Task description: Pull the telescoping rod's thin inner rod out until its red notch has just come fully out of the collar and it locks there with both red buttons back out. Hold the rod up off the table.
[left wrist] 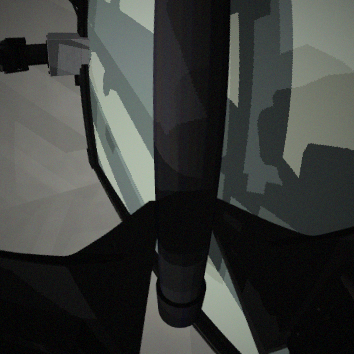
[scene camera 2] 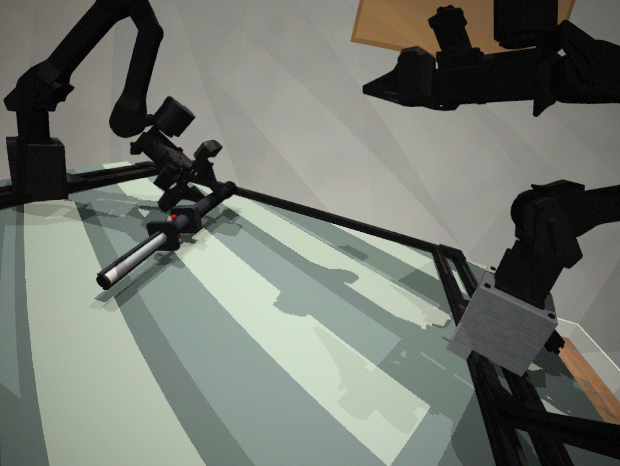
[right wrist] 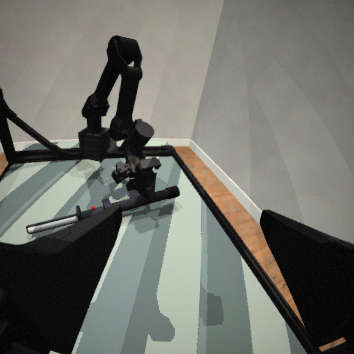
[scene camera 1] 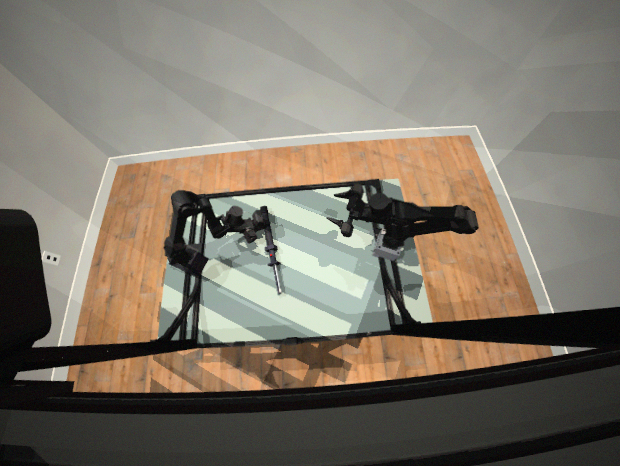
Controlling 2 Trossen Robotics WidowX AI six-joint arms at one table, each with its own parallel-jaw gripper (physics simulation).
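Observation:
The telescoping rod's dark outer tube (scene camera 1: 269, 234) (scene camera 2: 206, 201) (left wrist: 187, 125) (right wrist: 165, 194) is held in my left gripper (left wrist: 182, 205), which is shut on it near its capped end. The rod is a little above the table, its shadow apart from it in scene camera 2. Two square dark flanges stand along it, with red buttons (scene camera 2: 173, 217) (right wrist: 93, 207) showing between them. The thin silver inner rod (scene camera 1: 276, 277) (scene camera 2: 134, 257) (right wrist: 54, 224) reaches out to a black tip. No red notch shows on it in scene camera 2. My right gripper (scene camera 1: 331, 206) (right wrist: 193, 215) is open and empty, far from the rod.
A black rail frame (scene camera 2: 340, 219) runs around the pale striped table (scene camera 2: 240, 380). A grey metal block (scene camera 1: 388, 251) (scene camera 2: 506, 325) sits at the right arm's base. The right arm (scene camera 1: 390, 212) reaches inward over the frame's right side. Angled black struts stand at the frame's near corners in scene camera 1.

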